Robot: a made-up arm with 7 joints. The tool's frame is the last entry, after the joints.
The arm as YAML. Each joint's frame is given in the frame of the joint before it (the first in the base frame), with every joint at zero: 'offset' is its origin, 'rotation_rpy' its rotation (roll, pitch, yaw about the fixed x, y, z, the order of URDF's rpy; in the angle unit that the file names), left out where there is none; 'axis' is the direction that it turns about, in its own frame. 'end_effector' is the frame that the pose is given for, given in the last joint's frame.
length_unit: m
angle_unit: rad
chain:
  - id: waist
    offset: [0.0, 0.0, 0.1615]
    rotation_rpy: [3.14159, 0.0, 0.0]
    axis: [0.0, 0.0, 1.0]
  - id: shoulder
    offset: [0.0, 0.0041, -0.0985]
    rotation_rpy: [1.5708, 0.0, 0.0]
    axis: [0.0, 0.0, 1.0]
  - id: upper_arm
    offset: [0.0, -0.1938, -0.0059]
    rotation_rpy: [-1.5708, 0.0, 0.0]
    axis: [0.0, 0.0, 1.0]
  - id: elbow
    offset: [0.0, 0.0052, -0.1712]
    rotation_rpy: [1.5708, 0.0, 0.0]
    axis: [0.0, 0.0, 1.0]
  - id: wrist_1
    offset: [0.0, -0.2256, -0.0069]
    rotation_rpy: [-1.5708, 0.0, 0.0]
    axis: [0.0, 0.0, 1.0]
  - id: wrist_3
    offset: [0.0, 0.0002, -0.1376]
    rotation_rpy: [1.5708, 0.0, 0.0]
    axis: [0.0, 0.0, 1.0]
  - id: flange
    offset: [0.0, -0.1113, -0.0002]
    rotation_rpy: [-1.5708, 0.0, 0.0]
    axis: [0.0, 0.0, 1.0]
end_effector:
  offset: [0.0, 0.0, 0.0]
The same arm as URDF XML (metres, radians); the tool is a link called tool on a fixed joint. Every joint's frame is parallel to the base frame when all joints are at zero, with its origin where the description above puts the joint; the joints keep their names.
<robot name="arm">
<link name="base"/>
<link name="link1"/>
<link name="link2"/>
<link name="link3"/>
<link name="link4"/>
<link name="link5"/>
<link name="link6"/>
<link name="link7"/>
<link name="tool"/>
<joint name="waist" type="continuous"><parent link="base"/><child link="link1"/><origin xyz="0 0 0.1615"/><axis xyz="0 0 -1"/></joint>
<joint name="shoulder" type="continuous"><parent link="link1"/><child link="link2"/><origin xyz="0 -0.0041 0.0985"/><axis xyz="0 1 0"/></joint>
<joint name="upper_arm" type="continuous"><parent link="link2"/><child link="link3"/><origin xyz="0 -0.0059 0.1938"/><axis xyz="0 0 -1"/></joint>
<joint name="elbow" type="continuous"><parent link="link3"/><child link="link4"/><origin xyz="0 -0.0052 0.1712"/><axis xyz="0 1 0"/></joint>
<joint name="wrist_1" type="continuous"><parent link="link4"/><child link="link5"/><origin xyz="0 -0.0069 0.2256"/><axis xyz="0 0 -1"/></joint>
<joint name="wrist_3" type="continuous"><parent link="link5"/><child link="link6"/><origin xyz="0 -0.0002 0.1376"/><axis xyz="0 1 0"/></joint>
<joint name="flange" type="continuous"><parent link="link6"/><child link="link7"/><origin xyz="0 -0.0002 0.1113"/><axis xyz="0 0 -1"/></joint>
<joint name="tool_fixed" type="fixed"><parent link="link7"/><child link="tool"/><origin xyz="0 0 0" rpy="3.1416 0 0"/></joint>
</robot>

